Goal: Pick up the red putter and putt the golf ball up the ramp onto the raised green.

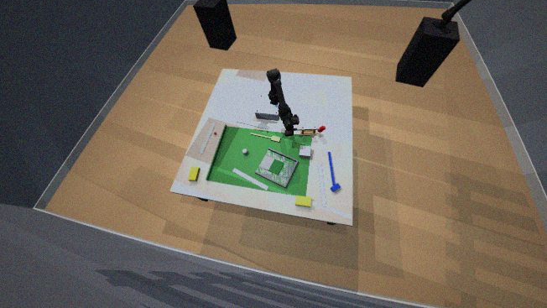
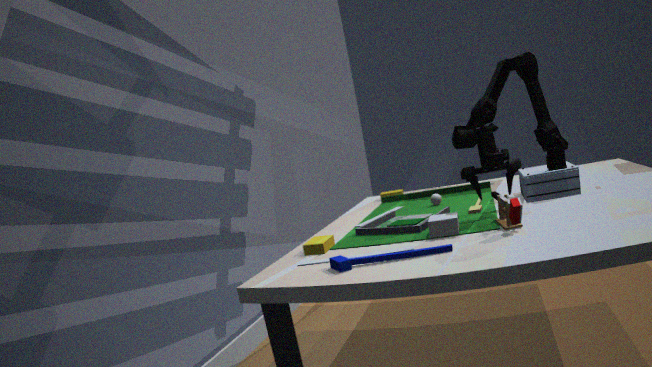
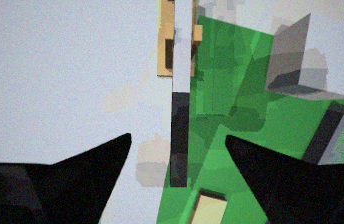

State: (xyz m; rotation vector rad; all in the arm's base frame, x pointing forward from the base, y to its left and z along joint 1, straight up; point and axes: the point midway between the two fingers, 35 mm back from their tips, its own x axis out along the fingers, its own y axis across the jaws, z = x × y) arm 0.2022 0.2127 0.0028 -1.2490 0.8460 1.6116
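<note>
Right now my gripper tip is 50 mm past the wooden stand, 120 mm to the right of it and 20 mm above it. Round my gripper tip: white golf ball: 280 mm ahead, 280 mm to the right, 30 mm below; blue putter: 210 mm ahead, 380 mm to the left, 40 mm below.
</note>
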